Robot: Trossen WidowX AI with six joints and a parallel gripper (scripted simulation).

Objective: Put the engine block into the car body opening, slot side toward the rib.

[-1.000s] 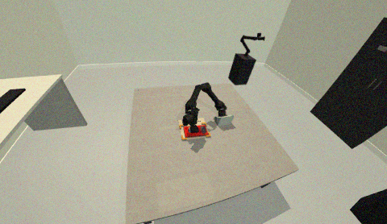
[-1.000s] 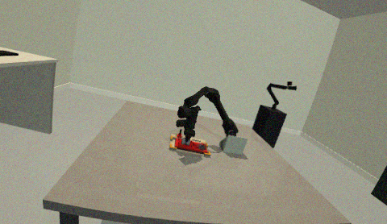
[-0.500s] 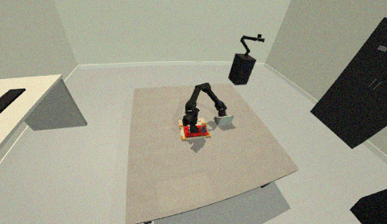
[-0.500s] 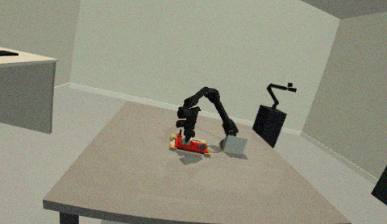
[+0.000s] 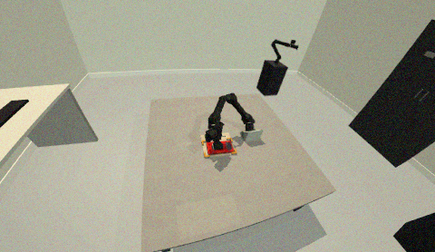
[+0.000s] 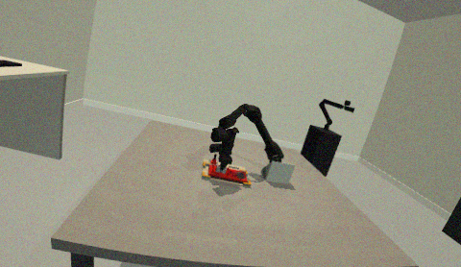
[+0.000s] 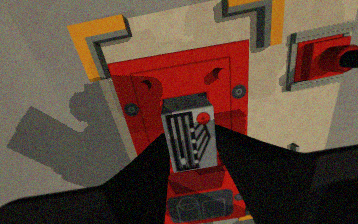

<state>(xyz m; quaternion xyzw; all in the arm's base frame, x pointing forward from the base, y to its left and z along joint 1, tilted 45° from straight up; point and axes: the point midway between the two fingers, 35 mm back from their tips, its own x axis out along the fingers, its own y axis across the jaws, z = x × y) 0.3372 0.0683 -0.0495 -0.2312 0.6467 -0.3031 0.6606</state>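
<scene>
My gripper tip is 10 mm above the engine block.
</scene>
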